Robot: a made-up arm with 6 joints. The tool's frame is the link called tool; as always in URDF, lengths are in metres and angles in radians. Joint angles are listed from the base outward.
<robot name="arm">
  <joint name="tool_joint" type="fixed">
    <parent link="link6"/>
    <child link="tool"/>
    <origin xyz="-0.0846 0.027 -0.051" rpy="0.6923 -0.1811 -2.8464"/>
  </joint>
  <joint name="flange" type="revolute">
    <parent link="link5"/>
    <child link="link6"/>
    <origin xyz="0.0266 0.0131 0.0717" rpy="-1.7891 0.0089 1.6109"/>
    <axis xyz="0 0 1"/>
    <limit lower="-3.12" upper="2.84"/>
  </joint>
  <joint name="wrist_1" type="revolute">
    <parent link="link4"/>
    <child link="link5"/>
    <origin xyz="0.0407 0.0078 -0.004" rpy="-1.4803 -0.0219 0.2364"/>
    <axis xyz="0 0 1"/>
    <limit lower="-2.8" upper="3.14"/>
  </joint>
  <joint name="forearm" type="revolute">
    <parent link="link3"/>
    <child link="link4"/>
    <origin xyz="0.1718 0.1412 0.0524" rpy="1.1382 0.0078 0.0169"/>
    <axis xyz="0 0 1"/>
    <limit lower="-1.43" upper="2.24"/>
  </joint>
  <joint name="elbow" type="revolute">
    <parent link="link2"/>
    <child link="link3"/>
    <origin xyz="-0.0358 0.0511 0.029" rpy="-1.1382 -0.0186 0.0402"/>
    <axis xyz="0 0 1"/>
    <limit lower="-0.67" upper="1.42"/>
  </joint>
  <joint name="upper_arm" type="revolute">
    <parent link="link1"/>
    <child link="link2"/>
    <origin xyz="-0.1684 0.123 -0.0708" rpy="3.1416 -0.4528 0"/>
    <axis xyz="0 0 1"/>
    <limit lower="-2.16" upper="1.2"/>
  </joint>
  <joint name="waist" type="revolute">
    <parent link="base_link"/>
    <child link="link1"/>
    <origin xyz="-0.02 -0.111 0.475" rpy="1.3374 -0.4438 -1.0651"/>
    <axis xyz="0 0 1"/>
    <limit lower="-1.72" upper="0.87"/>
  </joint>
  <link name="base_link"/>
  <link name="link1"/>
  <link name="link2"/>
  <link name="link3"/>
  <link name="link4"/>
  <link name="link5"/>
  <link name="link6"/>
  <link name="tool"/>
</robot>
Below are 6 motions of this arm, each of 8 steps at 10 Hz.
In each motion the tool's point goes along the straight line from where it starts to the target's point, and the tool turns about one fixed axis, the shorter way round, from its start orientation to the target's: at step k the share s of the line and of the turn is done. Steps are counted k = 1, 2, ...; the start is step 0. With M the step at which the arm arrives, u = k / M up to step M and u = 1 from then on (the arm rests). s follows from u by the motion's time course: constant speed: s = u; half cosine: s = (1 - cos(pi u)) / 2; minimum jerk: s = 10 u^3 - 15 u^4 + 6 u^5.
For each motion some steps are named. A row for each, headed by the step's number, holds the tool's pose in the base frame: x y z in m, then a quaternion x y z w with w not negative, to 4 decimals.
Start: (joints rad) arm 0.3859 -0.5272 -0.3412 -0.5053 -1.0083 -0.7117
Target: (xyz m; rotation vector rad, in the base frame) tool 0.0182 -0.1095 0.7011 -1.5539 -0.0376 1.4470
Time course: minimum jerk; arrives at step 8
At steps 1, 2, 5, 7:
1: 0.0402 -0.0432 0.6026 -0.7040 0.0335 0.6413 0.3032
2: 0.0383 -0.0491 0.6114 -0.6994 0.0292 0.6383 0.3202
5: 0.0244 -0.0910 0.6736 -0.6601 -0.0017 0.6106 0.4376
7: 0.0186 -0.1084 0.6995 -0.6403 -0.0147 0.5960 0.4844

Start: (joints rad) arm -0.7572 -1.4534 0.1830 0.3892 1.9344 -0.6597
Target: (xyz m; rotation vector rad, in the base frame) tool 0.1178 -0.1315 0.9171 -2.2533 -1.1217 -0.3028
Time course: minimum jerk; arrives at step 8
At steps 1, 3, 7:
1: -0.1640 -0.1840 0.7283 -0.5149 -0.0182 -0.7738 0.3685
3: -0.0898 -0.1702 0.7780 -0.6552 -0.1399 -0.6394 0.3771
7: 0.1132 -0.1324 0.9140 -0.8476 -0.4175 -0.1270 0.3018

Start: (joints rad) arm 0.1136 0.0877 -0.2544 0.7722 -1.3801 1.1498
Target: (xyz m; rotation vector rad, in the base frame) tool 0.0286 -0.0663 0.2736 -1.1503 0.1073 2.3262
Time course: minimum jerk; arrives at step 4
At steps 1, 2, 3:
1: 0.0022 -0.0438 0.2880 -0.4143 0.0791 0.8481 0.3208
2: 0.0139 -0.0537 0.2817 -0.4200 0.0618 0.8550 0.2980
3: 0.0256 -0.0637 0.2753 -0.4253 0.0443 0.8612 0.2749

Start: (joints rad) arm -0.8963 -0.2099 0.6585 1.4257 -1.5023 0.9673
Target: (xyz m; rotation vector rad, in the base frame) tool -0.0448 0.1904 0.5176 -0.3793 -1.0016 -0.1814
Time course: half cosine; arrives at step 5
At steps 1, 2, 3, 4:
1: -0.0231 0.0876 0.5158 -0.0373 -0.3678 0.3095 0.8761
2: -0.0291 0.1160 0.5163 -0.0788 -0.4060 0.2029 0.8876
3: -0.0365 0.1511 0.5169 -0.1284 -0.4449 0.0671 0.8838
4: -0.0425 0.1796 0.5174 -0.1665 -0.4691 -0.0440 0.8662

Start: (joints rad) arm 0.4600 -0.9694 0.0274 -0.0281 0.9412 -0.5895
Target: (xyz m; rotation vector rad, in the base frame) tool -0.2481 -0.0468 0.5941 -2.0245 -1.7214 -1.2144
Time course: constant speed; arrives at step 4
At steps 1, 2, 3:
1: -0.2170 -0.0523 0.6619 -0.7671 -0.4692 -0.3559 0.2544
2: -0.2274 -0.0505 0.6393 -0.7446 -0.5106 -0.3768 0.2071
3: -0.2377 -0.0486 0.6167 -0.7184 -0.5494 -0.3960 0.1588

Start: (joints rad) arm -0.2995 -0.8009 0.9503 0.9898 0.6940 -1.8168
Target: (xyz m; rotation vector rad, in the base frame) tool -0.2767 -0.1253 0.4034 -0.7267 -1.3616 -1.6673
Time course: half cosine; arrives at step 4
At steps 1, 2, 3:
1: -0.2652 -0.0372 0.3364 -0.2250 -0.3766 -0.8457 0.3040
2: -0.2700 -0.0737 0.3641 -0.2544 -0.4501 -0.7784 0.3560
3: -0.2747 -0.1102 0.3919 -0.2804 -0.5176 -0.7006 0.4032

